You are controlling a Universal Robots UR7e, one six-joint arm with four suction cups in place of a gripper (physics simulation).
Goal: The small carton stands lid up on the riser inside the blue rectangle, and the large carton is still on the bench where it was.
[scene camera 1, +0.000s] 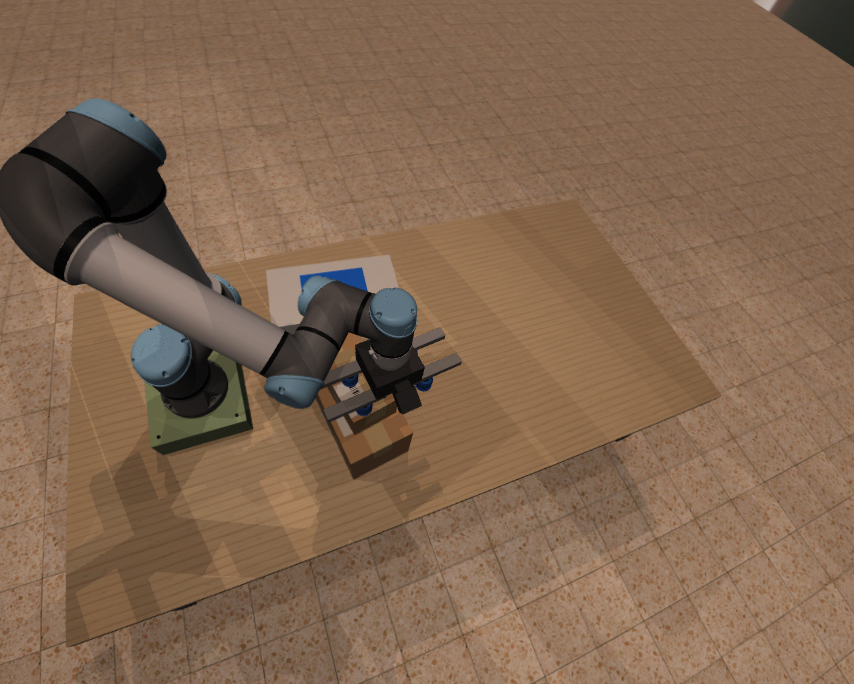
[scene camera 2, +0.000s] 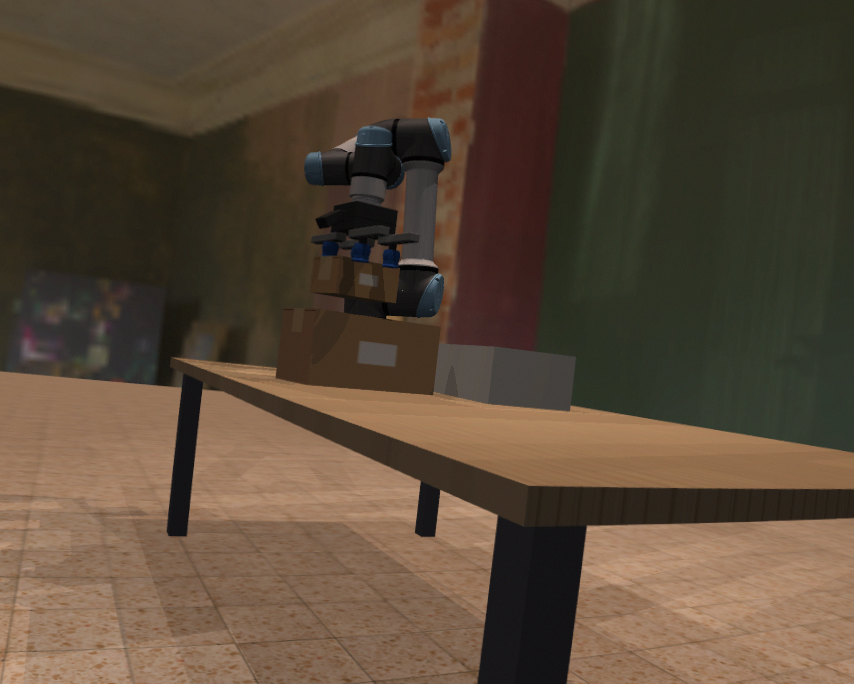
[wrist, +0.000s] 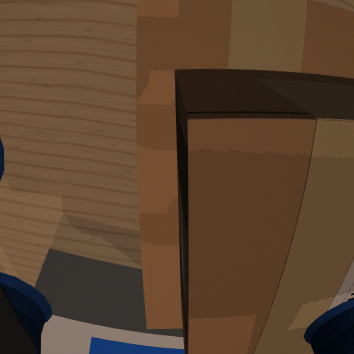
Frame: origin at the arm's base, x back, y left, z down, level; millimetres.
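Seen in the pictures: hand, its tool point: (scene camera 2: 358, 265) (wrist: 182, 253); arm's base, origin of its link: (scene camera 1: 196, 388).
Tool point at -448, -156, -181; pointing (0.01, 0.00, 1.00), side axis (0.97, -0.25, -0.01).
Offsets run from my tool point to a thing's top centre, as dx, dy, dz. Level surfaces: height alone.
The small brown carton @[+61, +12, -14] (scene camera 1: 343, 391) (scene camera 2: 367, 288) (wrist: 245, 225) hangs under my suction gripper (scene camera 1: 390, 391) (scene camera 2: 359, 251), roughly level, its taped and labelled face up against the blue cups. In scene camera 2 a narrow gap shows between it and the large carton @[+70, +42, +103] (scene camera 1: 367, 452) (scene camera 2: 413, 359) (wrist: 155, 180), which stands on the bench directly below. One blue cup sticks out past the small carton's side. The grey riser @[+71, +377, +137] (scene camera 1: 285, 288) (scene camera 2: 527, 377) (wrist: 65, 327) carries the blue rectangle @[+71, +377, +137] (scene camera 1: 333, 276) (wrist: 135, 346), partly hidden by the arm in scene camera 1.
The wooden bench @[dz +257] (scene camera 1: 541, 306) (scene camera 2: 605, 448) (wrist: 65, 100) bears everything. The arm's green base block (scene camera 1: 199, 434) stands at the left in scene camera 1. The riser stands close beside the large carton. The arm's wrist joints hang near the riser in scene camera 1.
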